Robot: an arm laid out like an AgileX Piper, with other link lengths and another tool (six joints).
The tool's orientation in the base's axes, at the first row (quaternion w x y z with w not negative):
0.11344 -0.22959 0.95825 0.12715
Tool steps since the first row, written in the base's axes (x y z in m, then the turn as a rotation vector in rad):
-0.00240 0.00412 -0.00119 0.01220 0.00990 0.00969
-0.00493 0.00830 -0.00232 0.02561 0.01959 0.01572
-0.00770 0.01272 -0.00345 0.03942 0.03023 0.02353
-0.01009 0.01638 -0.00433 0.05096 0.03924 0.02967
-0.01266 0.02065 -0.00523 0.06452 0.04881 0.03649
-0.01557 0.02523 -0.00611 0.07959 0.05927 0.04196
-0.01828 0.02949 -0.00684 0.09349 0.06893 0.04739
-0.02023 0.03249 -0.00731 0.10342 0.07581 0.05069
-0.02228 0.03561 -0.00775 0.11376 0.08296 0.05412
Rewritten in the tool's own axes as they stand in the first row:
0.00072 0.00445 0.00196 -0.01734 0.00467 -0.00426
0.00151 0.00902 0.00386 -0.03464 0.00790 -0.00494
0.00241 0.01392 0.00579 -0.05317 0.01209 -0.00695
0.00323 0.01802 0.00732 -0.06859 0.01563 -0.00824
0.00395 0.02274 0.00902 -0.08619 0.01883 -0.00967
0.00484 0.02788 0.01074 -0.10509 0.02183 -0.00934
0.00564 0.03269 0.01226 -0.12264 0.02468 -0.00938
0.00623 0.03610 0.01328 -0.13501 0.02659 -0.00888
0.00685 0.03967 0.01429 -0.14788 0.02856 -0.00835

